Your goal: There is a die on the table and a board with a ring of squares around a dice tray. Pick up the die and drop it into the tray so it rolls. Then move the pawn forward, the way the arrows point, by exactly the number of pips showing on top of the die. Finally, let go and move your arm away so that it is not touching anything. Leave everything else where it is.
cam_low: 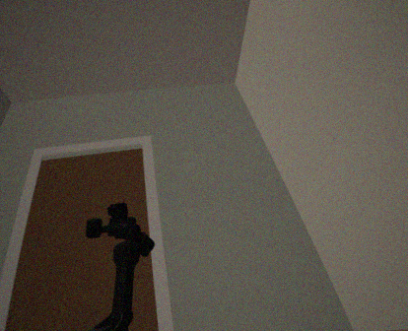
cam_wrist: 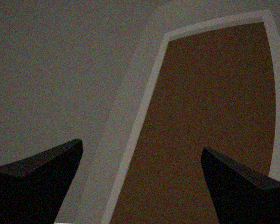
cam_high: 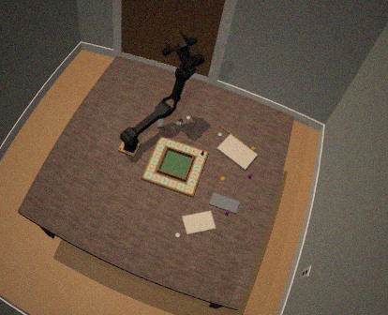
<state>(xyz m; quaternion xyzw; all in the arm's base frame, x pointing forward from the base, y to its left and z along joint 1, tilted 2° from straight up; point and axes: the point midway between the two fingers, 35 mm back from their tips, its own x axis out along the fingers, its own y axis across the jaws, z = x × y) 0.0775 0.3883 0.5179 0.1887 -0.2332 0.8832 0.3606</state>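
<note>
The white die is 530 mm below my gripper tip, 180 mm to the right of it and 140 mm ahead of it. Also, from my gripper tip: red pawn: 510 mm below, 330 mm to the right, 320 mm ahead; then grey card: 570 mm to the right, 540 mm below, 500 mm ahead; then small grey block: 530 mm below, 210 mm to the right, 40 mm ahead.
</note>
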